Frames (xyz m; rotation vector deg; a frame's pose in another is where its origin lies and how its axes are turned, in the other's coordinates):
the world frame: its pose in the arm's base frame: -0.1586 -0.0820 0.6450 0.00 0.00 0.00
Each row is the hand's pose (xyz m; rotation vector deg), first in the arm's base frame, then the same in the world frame.
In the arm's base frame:
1: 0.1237 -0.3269 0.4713 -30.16 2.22 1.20
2: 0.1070 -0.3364 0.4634 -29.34 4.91 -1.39
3: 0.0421 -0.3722 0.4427 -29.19 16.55 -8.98
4: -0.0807 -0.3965 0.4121 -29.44 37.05 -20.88
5: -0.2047 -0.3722 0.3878 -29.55 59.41 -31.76
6: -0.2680 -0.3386 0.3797 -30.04 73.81 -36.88
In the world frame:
1: 0.2823 -0.2449 -0.1737 -30.16 2.22 1.20
2: 0.2656 -0.2544 -0.1816 -29.34 4.91 -1.39
3: 0.2007 -0.2902 -0.2023 -29.19 16.55 -8.98
4: 0.0779 -0.3145 -0.2329 -29.44 37.05 -20.88
5: -0.0461 -0.2902 -0.2572 -29.55 59.41 -31.76
6: -0.1094 -0.2566 -0.2653 -30.04 73.81 -36.88

